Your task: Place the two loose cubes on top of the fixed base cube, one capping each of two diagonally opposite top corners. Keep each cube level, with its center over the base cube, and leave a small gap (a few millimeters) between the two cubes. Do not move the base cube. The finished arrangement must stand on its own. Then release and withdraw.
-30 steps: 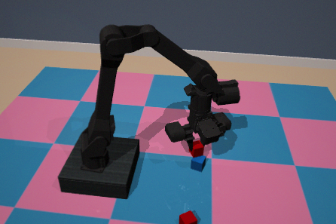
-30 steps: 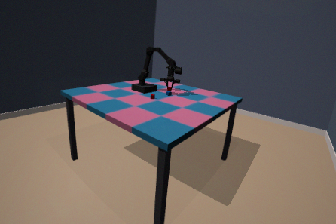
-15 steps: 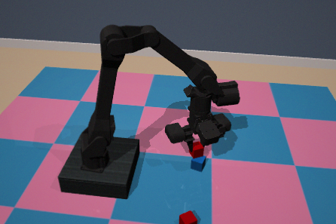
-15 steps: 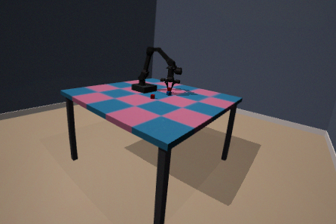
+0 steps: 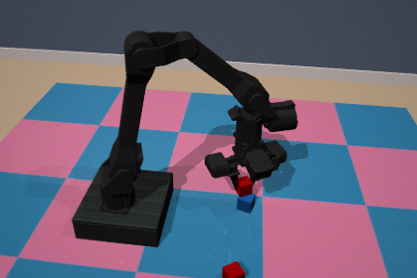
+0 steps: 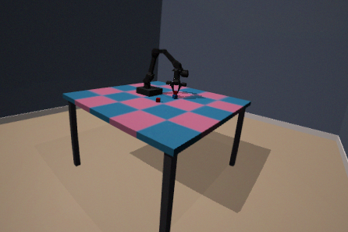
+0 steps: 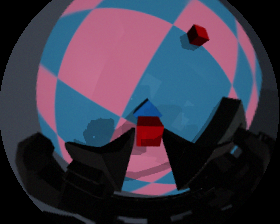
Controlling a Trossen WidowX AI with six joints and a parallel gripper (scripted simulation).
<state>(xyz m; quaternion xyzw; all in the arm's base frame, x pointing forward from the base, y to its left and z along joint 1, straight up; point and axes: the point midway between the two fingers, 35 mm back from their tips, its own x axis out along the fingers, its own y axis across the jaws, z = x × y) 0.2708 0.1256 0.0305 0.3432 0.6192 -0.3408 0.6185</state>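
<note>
Right now the blue cube is 40 mm below my gripper tip, 10 mm to the right of it and 10 mm ahead of it.
</note>
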